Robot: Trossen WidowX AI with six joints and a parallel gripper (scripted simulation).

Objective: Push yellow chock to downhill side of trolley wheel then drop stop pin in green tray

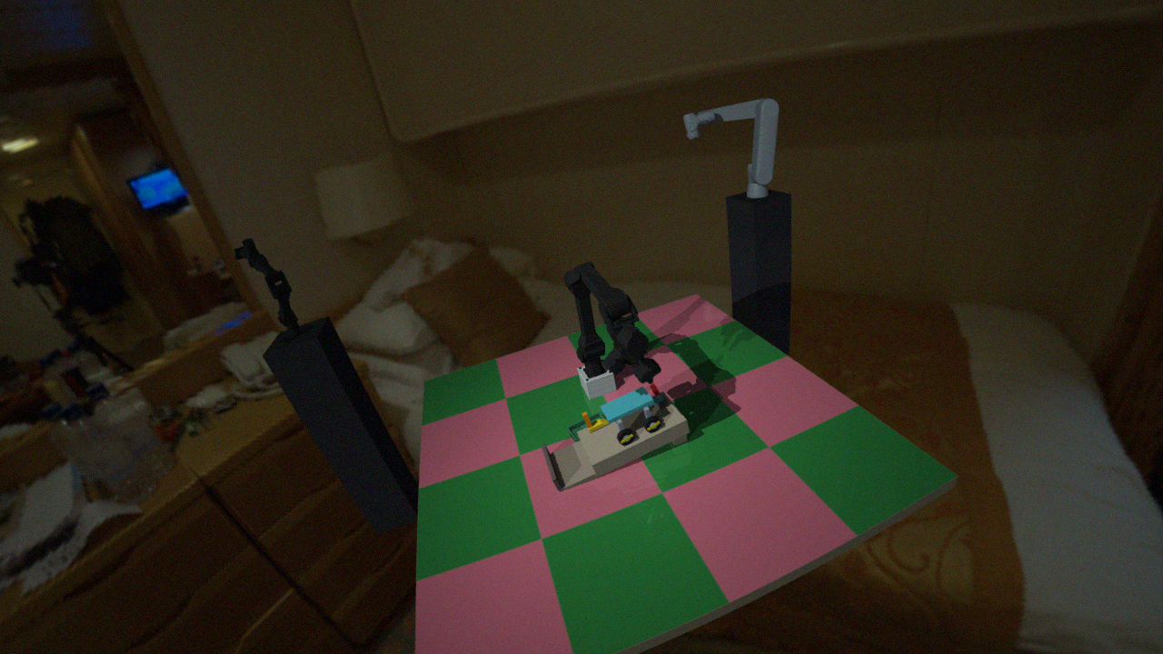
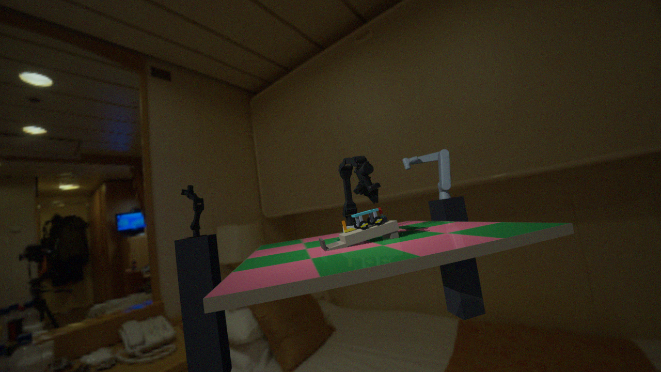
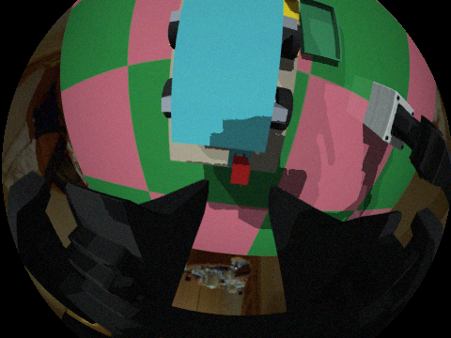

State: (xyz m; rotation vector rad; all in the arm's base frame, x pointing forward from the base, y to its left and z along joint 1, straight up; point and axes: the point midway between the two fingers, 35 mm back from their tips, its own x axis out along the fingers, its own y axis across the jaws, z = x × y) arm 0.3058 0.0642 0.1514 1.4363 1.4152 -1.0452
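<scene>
My gripper tip is 2 cm to the right of the red-headed stop pin and 6 cm above it. The rest, counted from my gripper tip: blue-topped trolley: 2 cm ahead, 7 cm to the right, 8 cm below; ramp: 2 cm ahead, 8 cm to the right, 15 cm below; yellow chock: 4 cm behind, 16 cm to the right, 11 cm below.
</scene>
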